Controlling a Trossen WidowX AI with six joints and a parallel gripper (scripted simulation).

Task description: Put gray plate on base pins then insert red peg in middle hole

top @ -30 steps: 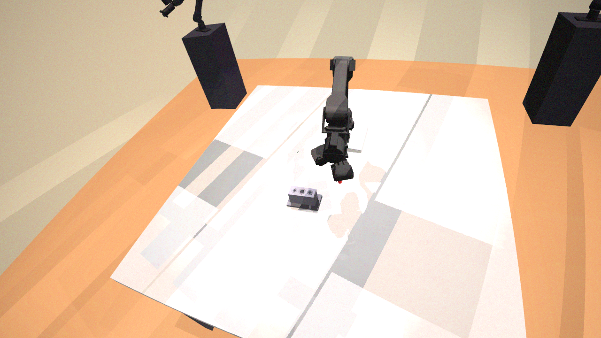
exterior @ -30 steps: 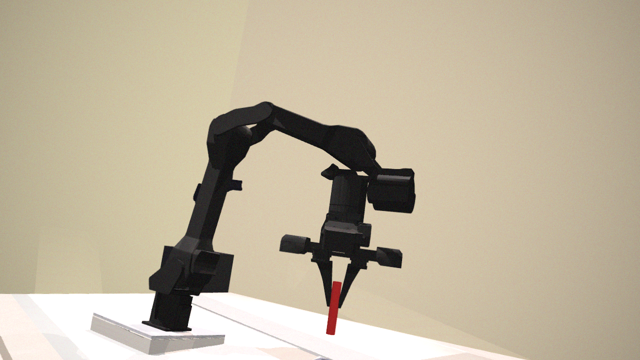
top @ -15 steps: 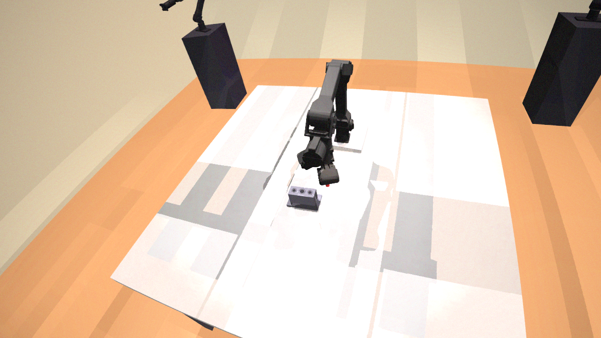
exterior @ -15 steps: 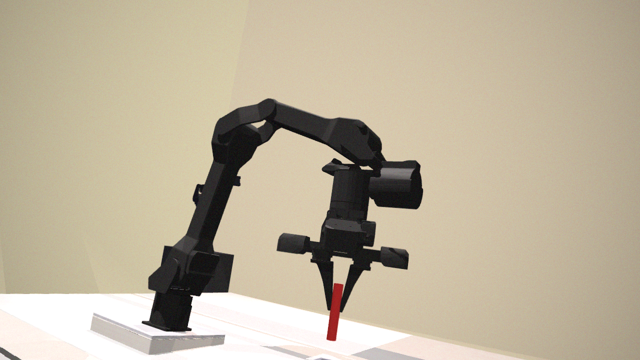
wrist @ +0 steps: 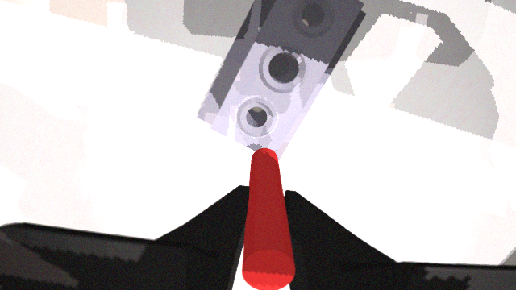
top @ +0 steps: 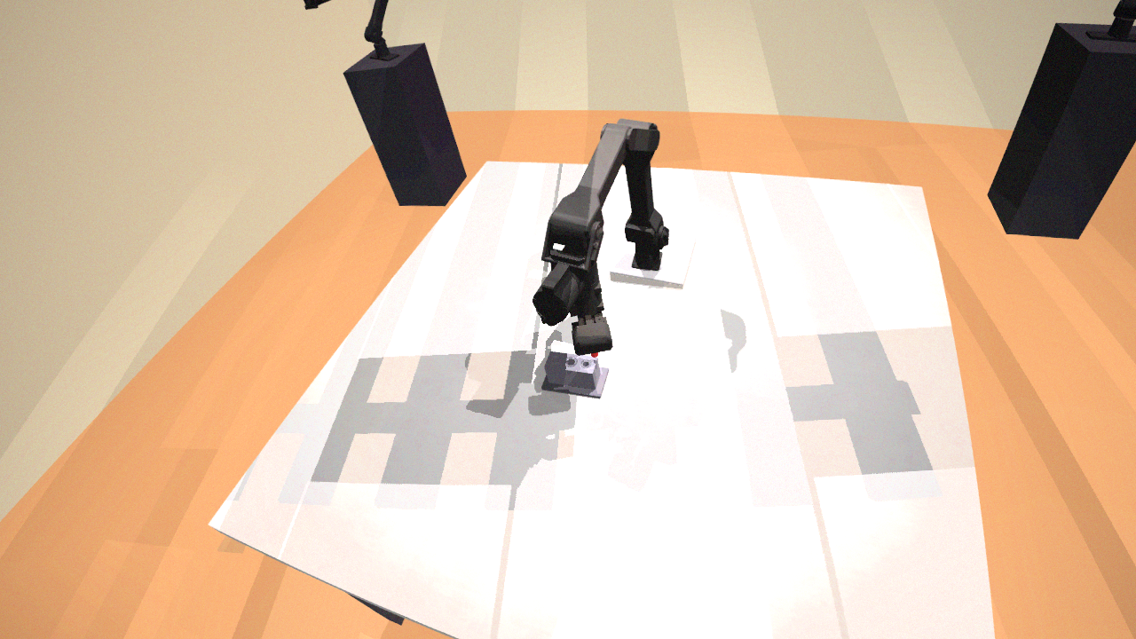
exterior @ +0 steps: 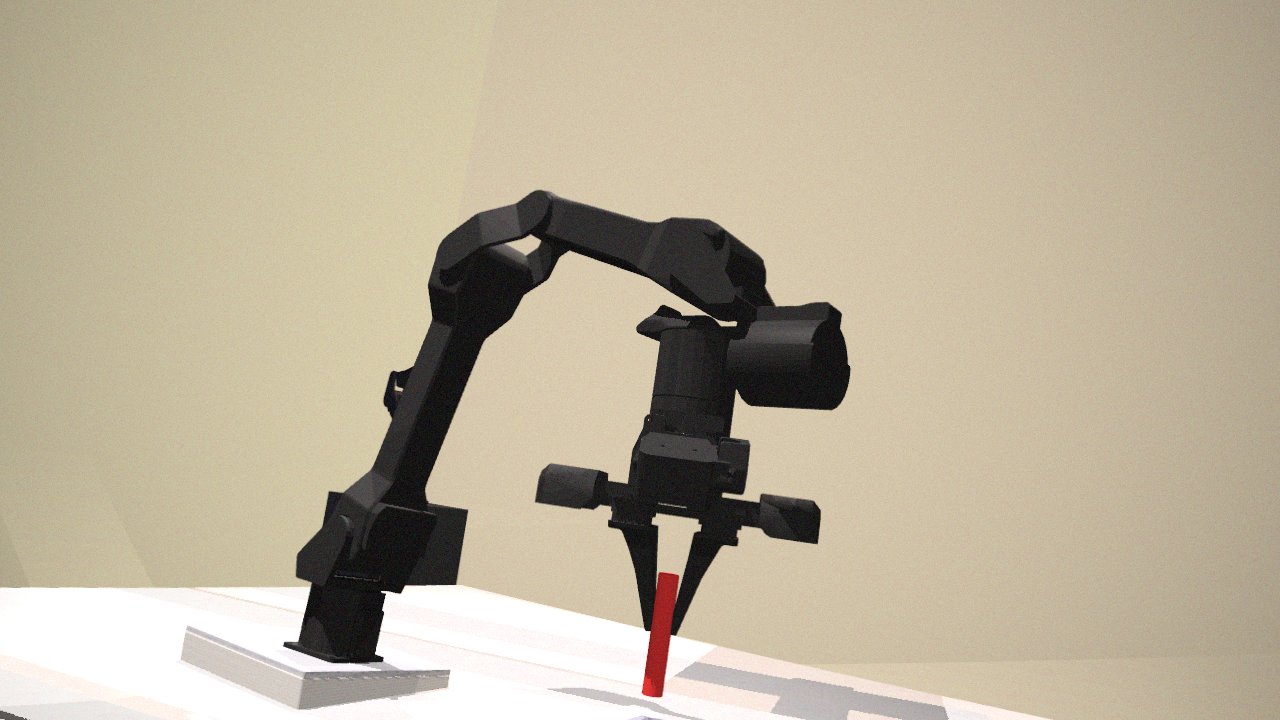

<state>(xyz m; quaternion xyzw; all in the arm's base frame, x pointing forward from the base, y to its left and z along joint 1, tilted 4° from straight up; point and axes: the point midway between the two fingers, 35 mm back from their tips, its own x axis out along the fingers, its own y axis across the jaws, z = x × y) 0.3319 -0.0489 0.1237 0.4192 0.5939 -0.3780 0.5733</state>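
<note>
My gripper tip is 10 mm short of the gray plate, 50 mm to the left of it and 70 mm above it. Also, from my gripper tip: base (10 mm ahead, 50 mm to the right, 100 mm below); red peg (right at my gripper tip).
</note>
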